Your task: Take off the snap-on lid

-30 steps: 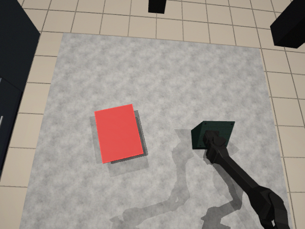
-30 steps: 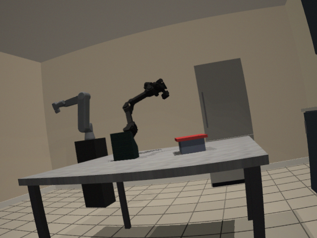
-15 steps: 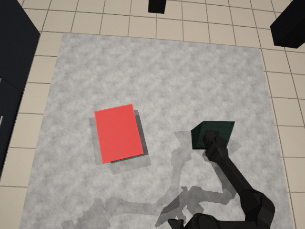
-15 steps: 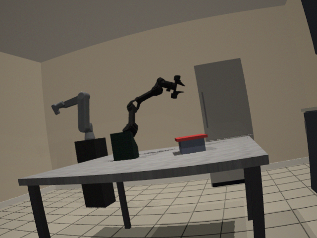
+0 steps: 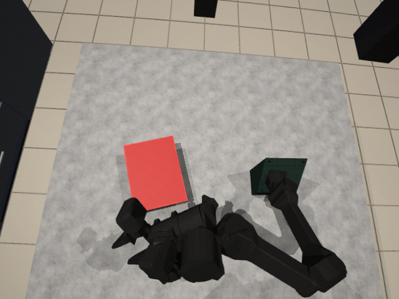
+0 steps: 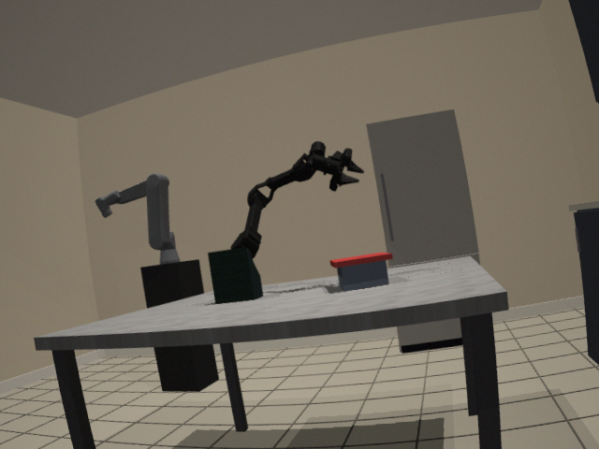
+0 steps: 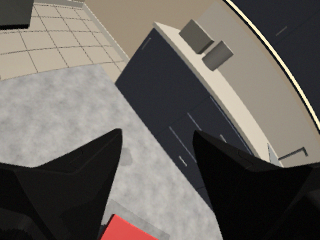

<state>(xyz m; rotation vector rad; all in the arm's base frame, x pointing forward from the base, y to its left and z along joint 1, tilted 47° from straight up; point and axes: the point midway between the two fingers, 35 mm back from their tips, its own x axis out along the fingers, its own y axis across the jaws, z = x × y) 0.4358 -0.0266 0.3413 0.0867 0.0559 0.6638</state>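
Now: gripper tip 30 cm above the red lid, 24 cm to the left of it and 1 cm past it. From my gripper tip the other things lie so: grey-blue storage box: 35 cm below, 24 cm to the right, 1 cm behind.
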